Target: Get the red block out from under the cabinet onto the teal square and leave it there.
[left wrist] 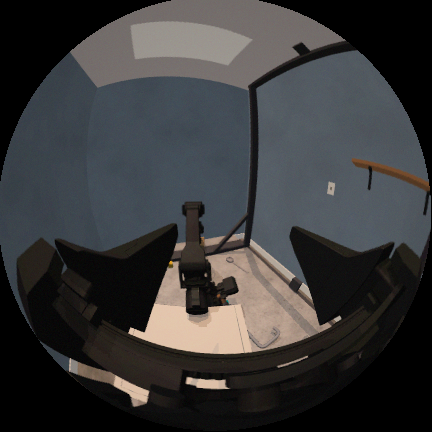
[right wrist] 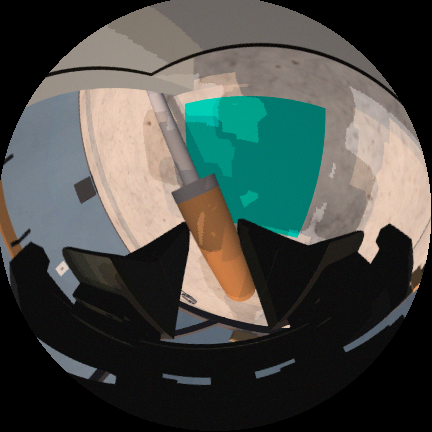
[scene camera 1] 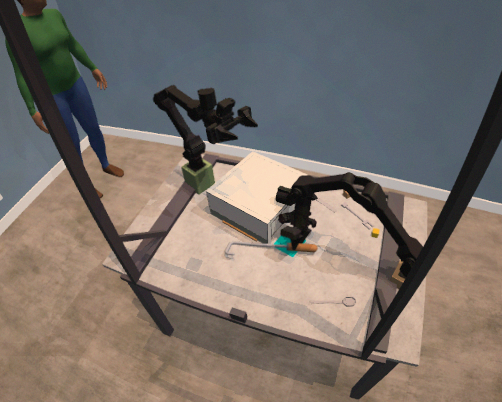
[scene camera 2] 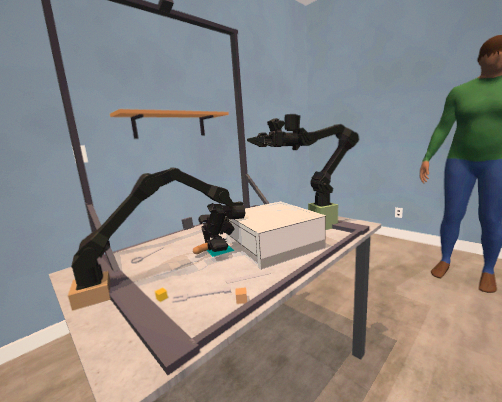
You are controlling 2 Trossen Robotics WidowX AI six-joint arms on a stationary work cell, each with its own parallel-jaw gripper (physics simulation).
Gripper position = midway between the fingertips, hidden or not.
In view: my left gripper (scene camera 1: 247, 131), my right gripper (scene camera 1: 296, 248) and a hooked tool (right wrist: 200, 201).
My left gripper is seen too in the left wrist view (left wrist: 236, 231). My right gripper also shows in the right wrist view (right wrist: 213, 225) and in scene camera 2 (scene camera 2: 208, 246).
